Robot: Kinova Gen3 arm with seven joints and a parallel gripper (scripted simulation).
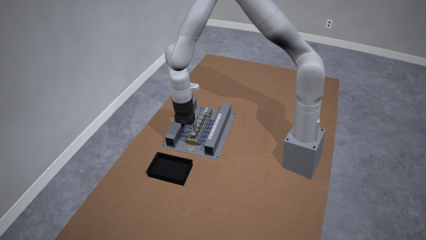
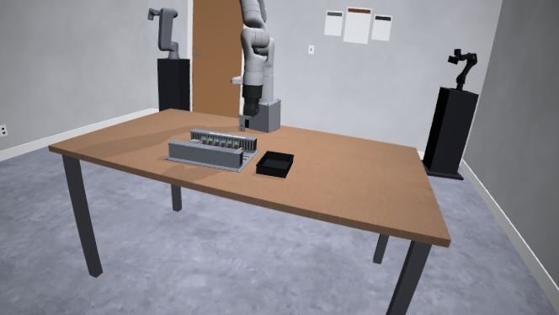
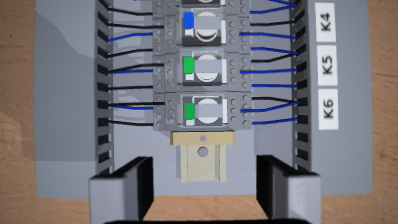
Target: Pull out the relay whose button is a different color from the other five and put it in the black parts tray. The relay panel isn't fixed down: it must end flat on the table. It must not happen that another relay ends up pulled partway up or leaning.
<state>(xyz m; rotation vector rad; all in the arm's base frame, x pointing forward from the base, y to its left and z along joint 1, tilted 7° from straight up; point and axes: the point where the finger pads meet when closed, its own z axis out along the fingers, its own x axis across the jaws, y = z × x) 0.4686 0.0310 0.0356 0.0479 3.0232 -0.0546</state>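
My hand is 9 cm to the left of the k4 relay and 9 cm above it. The rest, counted from my hand: k2 relay: 1 cm behind, 15 cm to the right, 9 cm below; k3 relay: 1 cm behind, 12 cm to the right, 9 cm below; grey relay panel: 13 cm to the right, 11 cm below.
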